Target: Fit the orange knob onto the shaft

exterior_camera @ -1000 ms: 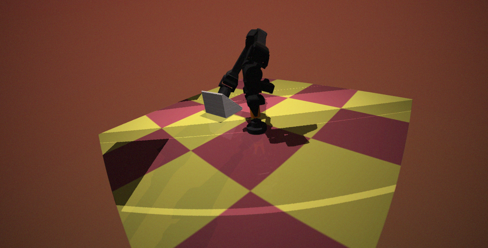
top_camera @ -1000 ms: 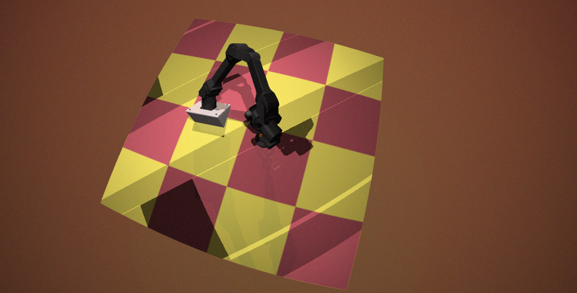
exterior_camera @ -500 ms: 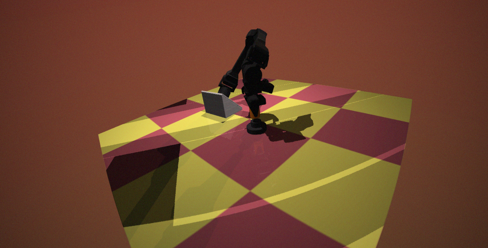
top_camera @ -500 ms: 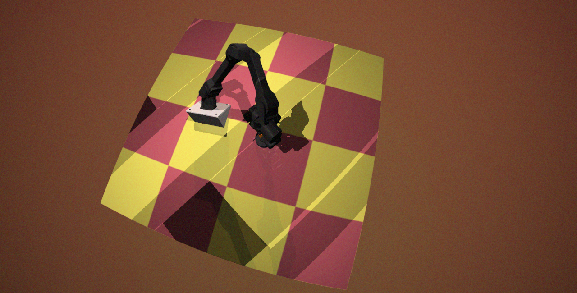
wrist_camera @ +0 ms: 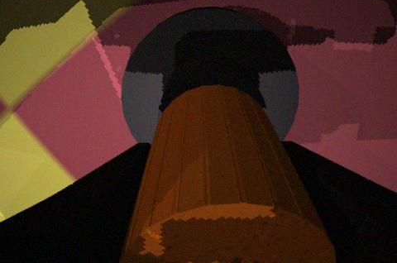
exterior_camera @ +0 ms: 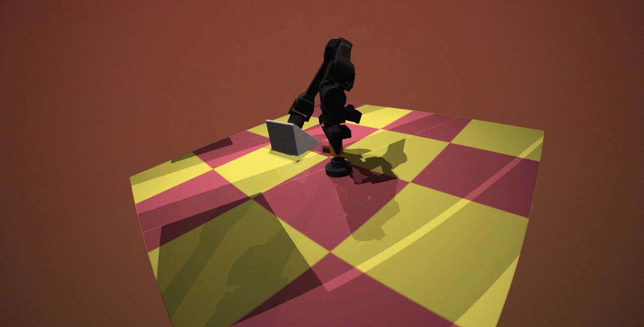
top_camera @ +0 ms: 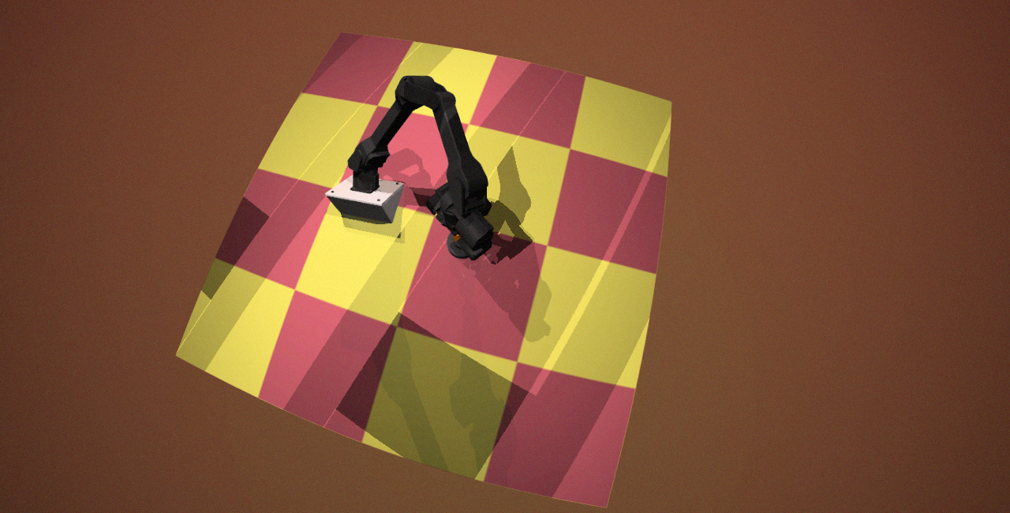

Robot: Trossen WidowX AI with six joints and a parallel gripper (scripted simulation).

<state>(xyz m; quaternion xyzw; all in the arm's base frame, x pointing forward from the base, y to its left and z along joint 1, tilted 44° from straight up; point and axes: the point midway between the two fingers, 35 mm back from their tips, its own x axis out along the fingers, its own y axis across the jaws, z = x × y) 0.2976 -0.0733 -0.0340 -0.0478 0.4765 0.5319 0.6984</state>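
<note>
Now: gripper tip 2 cm below the orange knob. Also, from my gripper tip: round dark pedestal 4 cm below.
</note>
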